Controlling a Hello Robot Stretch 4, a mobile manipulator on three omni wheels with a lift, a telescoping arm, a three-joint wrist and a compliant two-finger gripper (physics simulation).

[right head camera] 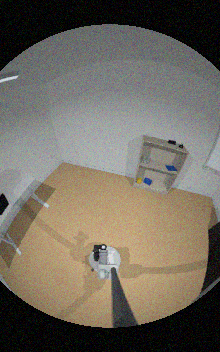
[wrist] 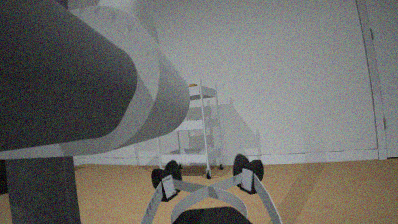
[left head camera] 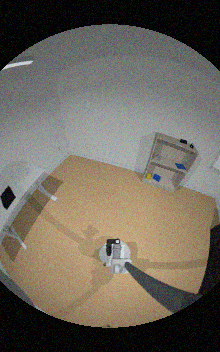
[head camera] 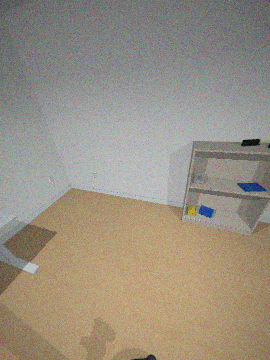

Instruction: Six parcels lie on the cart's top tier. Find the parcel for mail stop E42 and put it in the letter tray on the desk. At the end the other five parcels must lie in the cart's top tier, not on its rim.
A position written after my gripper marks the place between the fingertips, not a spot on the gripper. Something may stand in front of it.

Note:
I see my gripper (wrist: pixel 207 170), a three-tier cart (wrist: pixel 197 155) and a shelf unit (right head camera: pixel 158 149).
The shelf unit also shows in the left head camera view (left head camera: pixel 170 147).

